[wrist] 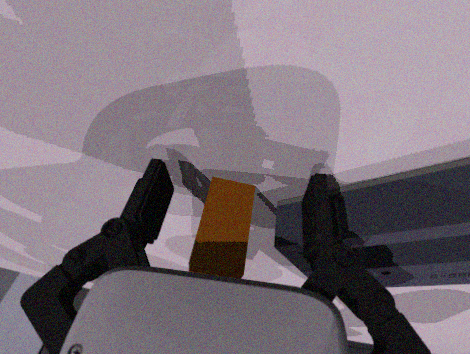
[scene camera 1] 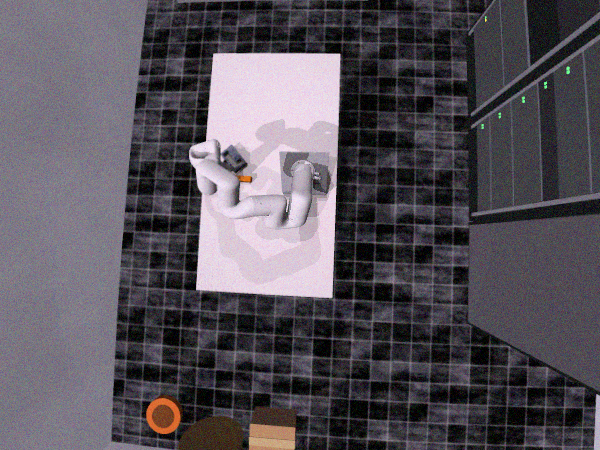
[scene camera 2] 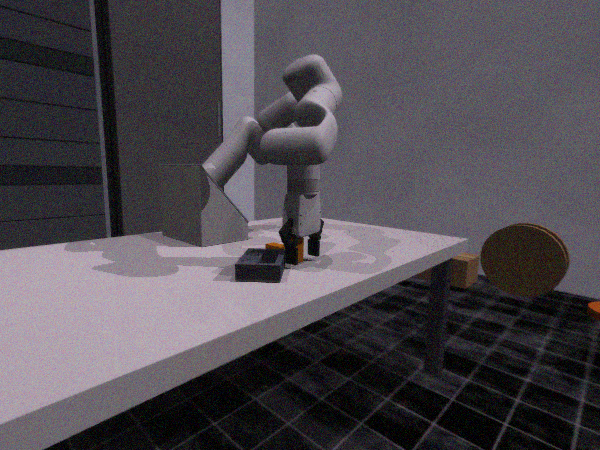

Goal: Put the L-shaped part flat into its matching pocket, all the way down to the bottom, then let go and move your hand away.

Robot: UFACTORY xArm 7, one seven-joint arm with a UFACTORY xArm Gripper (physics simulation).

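Where they show: gripper, between the fingertips: (wrist: 236, 180) (scene camera 2: 303, 259); arm's base, origin of its link: (scene camera 1: 303, 171) (scene camera 2: 201, 188).
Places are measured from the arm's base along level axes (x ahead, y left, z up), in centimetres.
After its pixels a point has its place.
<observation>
The orange L-shaped part (scene camera 1: 244, 179) @(x 33.8, y 5.2, z -12.9 cm) (scene camera 2: 300, 250) @(x 41.2, y 5.5, z -13.0 cm) (wrist: 225, 215) @(x 41.3, y 5.2, z -13.2 cm) is on the table beside the dark block. One leg stands up; the other shows low behind, toward the arm's base, in scene camera 2. The dark block (scene camera 1: 234, 159) @(x 42.3, y -6.6, z -15.4 cm) (scene camera 2: 257, 273) @(x 47.3, y -11.3, z -14.1 cm) (wrist: 400, 207) @(x 45.6, y -3.4, z -13.6 cm) lies on the table with recesses in its top; their exact shapes are hard to make out. My gripper (scene camera 2: 302, 257) @(x 42.7, y 5.1, z -14.9 cm) (wrist: 236, 180) @(x 42.7, y 5.1, z -14.9 cm) points down, low over the table, and is wide open. The upright leg is between the spread fingers in the wrist view, with gaps on both sides. The arm hides the gripper in scene camera 1.
The dark block is close by the right finger in the wrist view. The arm's grey wedge-shaped base (scene camera 2: 182, 205) @(x 2.4, y -7.4, z -4.8 cm) stands on the white table (scene camera 1: 270, 85) @(x 27.5, y -54.7, z -15.9 cm) (scene camera 2: 150, 310) @(x 48.2, y -32.1, z -15.9 cm). An orange ring-shaped object (scene camera 1: 163, 415) and a striped box (scene camera 1: 272, 430) are beyond the table.
</observation>
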